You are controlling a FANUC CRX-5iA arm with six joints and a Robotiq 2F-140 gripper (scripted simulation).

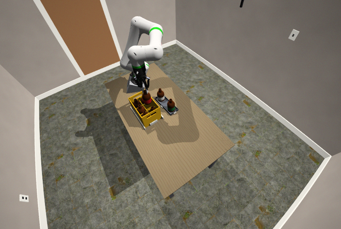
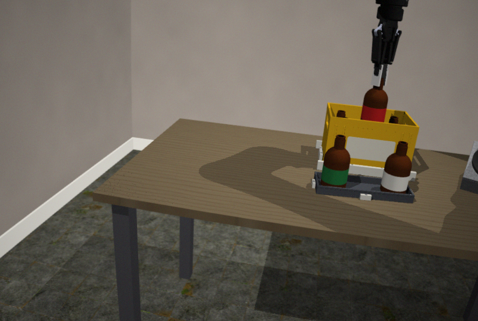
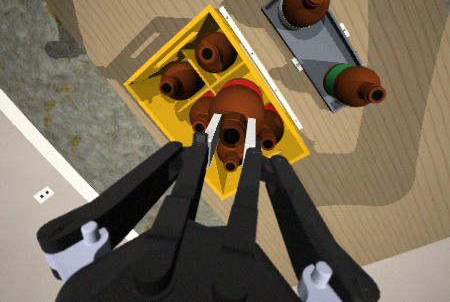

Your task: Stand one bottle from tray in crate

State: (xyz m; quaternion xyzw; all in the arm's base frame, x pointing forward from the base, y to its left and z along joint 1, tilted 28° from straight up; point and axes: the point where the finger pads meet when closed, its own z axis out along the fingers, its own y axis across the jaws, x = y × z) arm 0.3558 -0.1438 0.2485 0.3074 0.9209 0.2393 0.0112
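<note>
Right now the crate is 23 cm below my hand, 4 cm to the right of it and 1 cm ahead of it. Also, from my hand: white-banded bottle (23 cm below, 16 cm to the left, 8 cm behind); then green-banded bottle (23 cm below, 19 cm to the left, 9 cm ahead); then dark grey tray (30 cm below, 18 cm to the left).
</note>
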